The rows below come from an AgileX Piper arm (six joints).
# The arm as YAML. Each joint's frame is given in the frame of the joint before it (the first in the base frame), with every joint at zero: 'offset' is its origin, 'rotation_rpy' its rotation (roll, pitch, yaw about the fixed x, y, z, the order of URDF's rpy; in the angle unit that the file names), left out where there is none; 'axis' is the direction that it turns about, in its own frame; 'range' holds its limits. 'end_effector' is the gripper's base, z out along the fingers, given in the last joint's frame.
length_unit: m
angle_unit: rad
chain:
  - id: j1
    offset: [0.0, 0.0, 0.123]
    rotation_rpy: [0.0, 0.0, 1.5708]
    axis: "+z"
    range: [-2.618, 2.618]
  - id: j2
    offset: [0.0, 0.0, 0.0]
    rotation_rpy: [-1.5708, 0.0, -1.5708]
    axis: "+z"
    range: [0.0, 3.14]
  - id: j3
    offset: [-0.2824, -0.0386, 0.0]
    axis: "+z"
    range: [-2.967, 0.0]
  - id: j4
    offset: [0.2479, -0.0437, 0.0]
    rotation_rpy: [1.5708, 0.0, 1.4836]
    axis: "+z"
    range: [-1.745, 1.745]
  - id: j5
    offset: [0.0, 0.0, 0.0]
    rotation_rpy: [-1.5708, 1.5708, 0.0]
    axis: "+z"
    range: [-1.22, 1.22]
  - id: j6
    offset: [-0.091, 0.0, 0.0]
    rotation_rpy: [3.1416, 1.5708, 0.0]
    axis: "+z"
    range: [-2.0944, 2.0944]
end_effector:
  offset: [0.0, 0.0, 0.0]
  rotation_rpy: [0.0, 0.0, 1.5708]
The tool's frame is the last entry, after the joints.
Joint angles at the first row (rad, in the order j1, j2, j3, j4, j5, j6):
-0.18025 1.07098 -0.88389 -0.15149 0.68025 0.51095
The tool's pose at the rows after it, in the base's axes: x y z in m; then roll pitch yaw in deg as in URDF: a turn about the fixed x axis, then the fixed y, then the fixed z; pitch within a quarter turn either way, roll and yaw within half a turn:
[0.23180 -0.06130 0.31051 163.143 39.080 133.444]
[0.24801 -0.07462 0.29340 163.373 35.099 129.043]
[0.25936 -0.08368 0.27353 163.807 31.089 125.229]
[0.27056 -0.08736 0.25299 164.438 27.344 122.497]
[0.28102 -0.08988 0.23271 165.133 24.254 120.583]
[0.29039 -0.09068 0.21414 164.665 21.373 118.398]
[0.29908 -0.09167 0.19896 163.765 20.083 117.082]
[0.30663 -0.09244 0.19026 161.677 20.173 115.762]
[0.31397 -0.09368 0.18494 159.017 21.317 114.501]
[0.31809 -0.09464 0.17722 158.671 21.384 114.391]
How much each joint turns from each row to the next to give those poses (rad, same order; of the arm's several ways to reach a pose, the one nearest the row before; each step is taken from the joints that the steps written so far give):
-0.04235 0.11023 -0.04017 -0.00001 -0.00215 0.05610
-0.03687 0.09312 -0.01774 0.00004 -0.01128 0.05760
-0.02194 0.07815 -0.00088 -0.00002 -0.01210 0.06283
-0.00205 0.07624 0.00000 0.00001 -0.01434 0.06315
-0.00001 0.07399 -0.00082 0.00507 -0.02216 0.04546
0.00002 0.06585 0.00001 0.02974 -0.03333 0.02745
0.00001 0.05514 0.00001 0.02233 -0.04975 0.01097
-0.00002 0.03500 -0.00001 0.02215 -0.06133 0.00220
0.00001 0.02583 -0.00001 0.01220 -0.07169 0.00235
0.00000 0.02789 -0.00001 0.00201 -0.03297 0.00000

